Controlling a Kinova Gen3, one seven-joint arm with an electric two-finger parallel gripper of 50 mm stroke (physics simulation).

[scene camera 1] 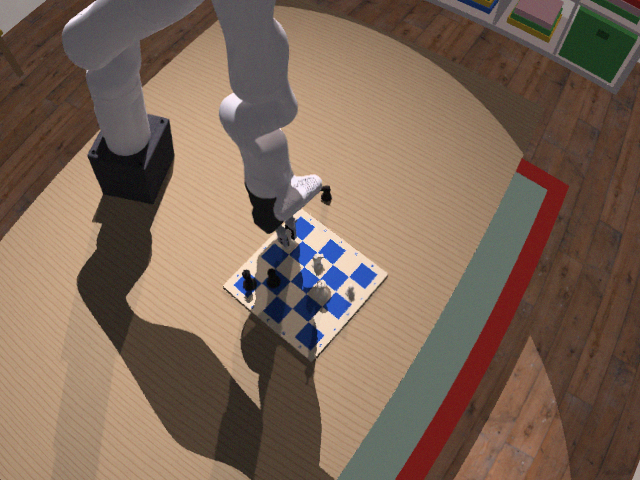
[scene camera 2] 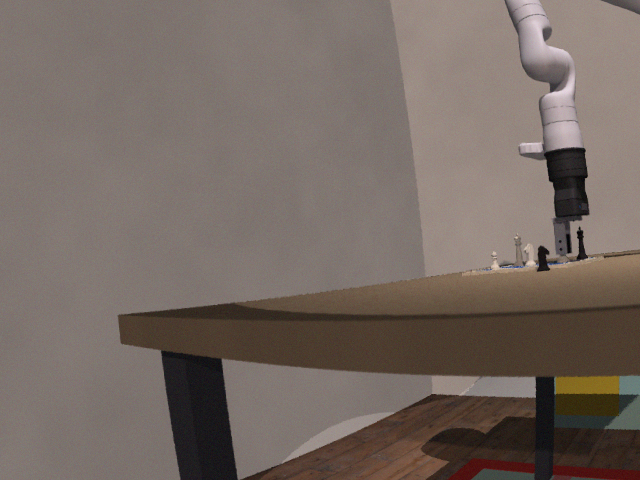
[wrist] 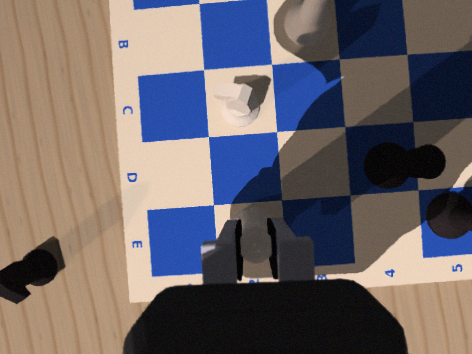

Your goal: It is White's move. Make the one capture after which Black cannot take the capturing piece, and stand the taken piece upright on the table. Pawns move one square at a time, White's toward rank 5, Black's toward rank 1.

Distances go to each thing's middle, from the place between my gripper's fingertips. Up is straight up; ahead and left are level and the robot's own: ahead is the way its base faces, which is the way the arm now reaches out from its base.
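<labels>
My gripper is 5 cm to the left of the chessboard (scene camera 1: 291,310) as I look at it, 7 cm short of it, and 2 cm higher than it.
</labels>
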